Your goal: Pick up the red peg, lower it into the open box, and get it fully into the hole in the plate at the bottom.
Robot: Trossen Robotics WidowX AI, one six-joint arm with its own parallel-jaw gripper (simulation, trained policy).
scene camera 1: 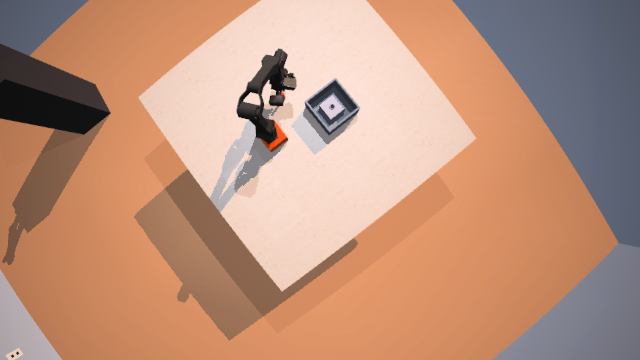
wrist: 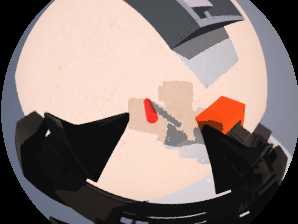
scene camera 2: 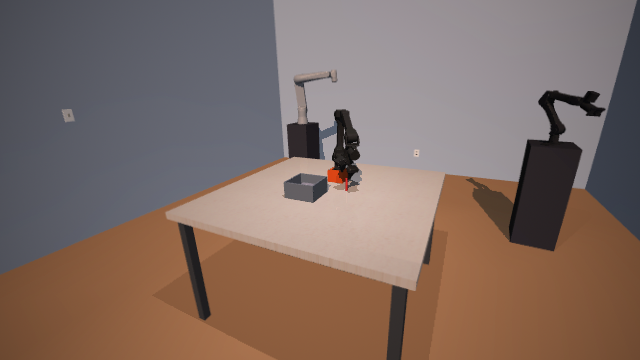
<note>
In view: the gripper [wrist: 167, 122] and a grey box [scene camera 1: 334, 86].
The grey box shows as well in scene camera 2 [scene camera 2: 293, 189].
</note>
